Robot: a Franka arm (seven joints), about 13 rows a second.
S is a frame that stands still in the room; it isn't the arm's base.
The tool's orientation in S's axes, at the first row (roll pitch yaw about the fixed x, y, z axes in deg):
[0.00 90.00 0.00]
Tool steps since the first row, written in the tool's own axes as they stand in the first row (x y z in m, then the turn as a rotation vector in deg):
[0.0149 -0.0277 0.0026 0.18 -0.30 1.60]
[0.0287 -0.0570 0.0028 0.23 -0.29 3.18]
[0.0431 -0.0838 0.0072 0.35 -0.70 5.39]
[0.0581 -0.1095 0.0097 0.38 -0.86 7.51]
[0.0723 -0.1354 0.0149 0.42 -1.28 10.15]
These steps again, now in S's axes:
[0.0026 -0.0277 -0.0149 1.60 -0.30 -0.18]
[0.0028 -0.0570 -0.0287 3.18 -0.29 -0.23]
[0.0072 -0.0838 -0.0431 5.39 -0.70 -0.35]
[0.0097 -0.1095 -0.0581 7.51 -0.86 -0.38]
[0.0149 -0.1354 -0.0723 10.15 -1.28 -0.42]

